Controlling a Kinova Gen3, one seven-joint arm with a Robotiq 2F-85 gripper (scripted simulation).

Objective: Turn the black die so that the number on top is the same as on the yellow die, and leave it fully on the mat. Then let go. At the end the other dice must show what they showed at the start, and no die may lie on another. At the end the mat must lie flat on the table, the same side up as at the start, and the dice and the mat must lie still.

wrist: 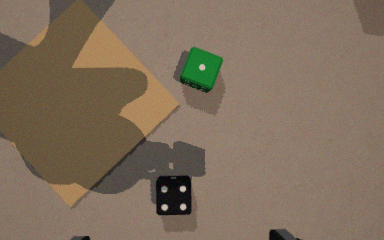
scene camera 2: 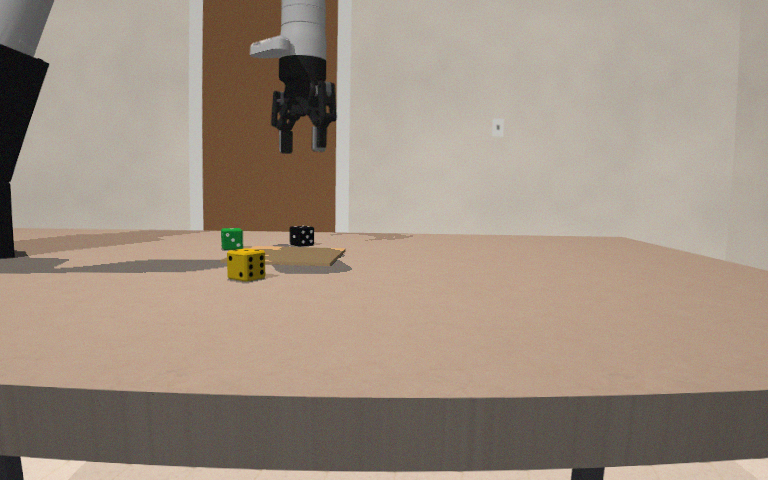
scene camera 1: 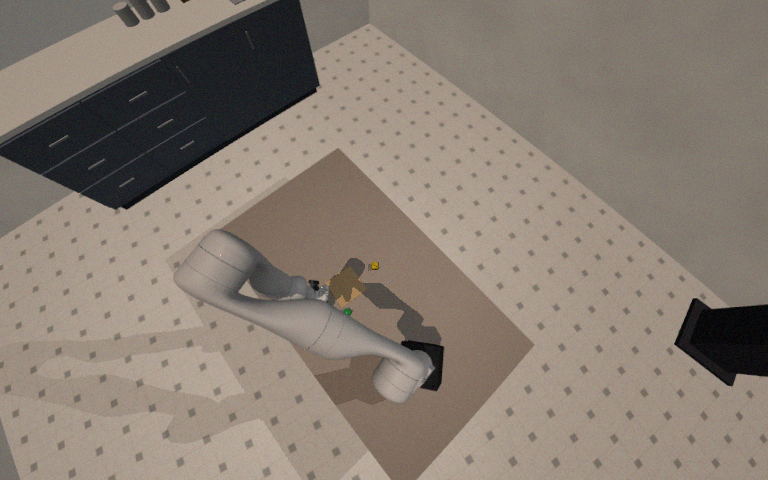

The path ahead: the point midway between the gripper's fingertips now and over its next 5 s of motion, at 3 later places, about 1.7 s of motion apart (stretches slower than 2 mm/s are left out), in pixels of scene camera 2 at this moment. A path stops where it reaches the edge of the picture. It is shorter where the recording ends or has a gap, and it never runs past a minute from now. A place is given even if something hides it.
My gripper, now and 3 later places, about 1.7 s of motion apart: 301, 152; 302, 190; 302, 220; 300, 243
